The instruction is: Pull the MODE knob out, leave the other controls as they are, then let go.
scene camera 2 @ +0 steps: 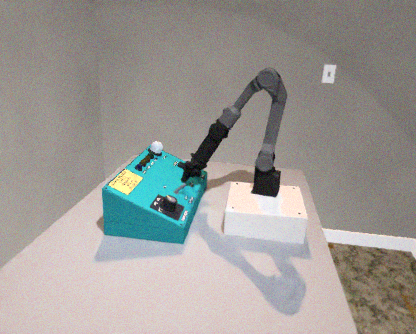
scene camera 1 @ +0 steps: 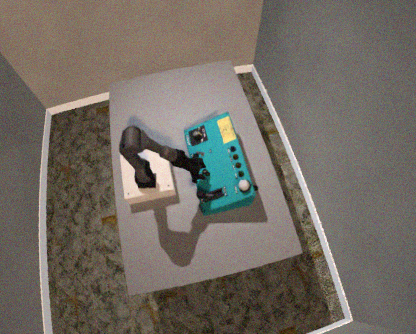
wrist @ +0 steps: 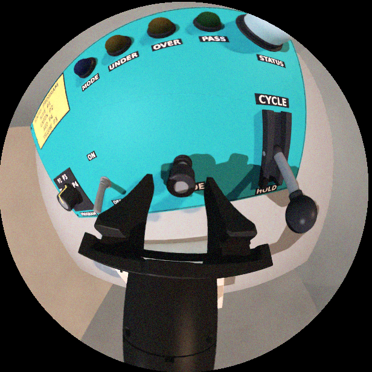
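Observation:
The MODE knob [wrist: 181, 181] is a small black knob with a light grey end, low in the middle of the teal console [scene camera 1: 219, 145] [scene camera 2: 142, 217] [wrist: 150, 110]. Its stem shows in the wrist view, and its label is partly hidden. My gripper [scene camera 1: 204, 170] [scene camera 2: 186, 173] [wrist: 178, 182] is open, with its fingertips on either side of the knob and a gap on each side. The CYCLE lever [scene camera 1: 212, 194] [wrist: 301, 213] is tilted toward HOLD. The toggle switch [scene camera 2: 181, 188] [wrist: 103, 187] leans toward OFF. The PROGRAM knob [scene camera 1: 198, 134] [scene camera 2: 170, 202] [wrist: 68, 197] is at the console's other end.
The white STATUS dome [scene camera 1: 244, 185] [scene camera 2: 156, 147] [wrist: 267, 32] and several small lamps line the far edge, beside a yellow note [scene camera 1: 226, 129] [scene camera 2: 126, 182] [wrist: 51, 111]. The arm stands on a white base box [scene camera 1: 150, 197] [scene camera 2: 265, 225].

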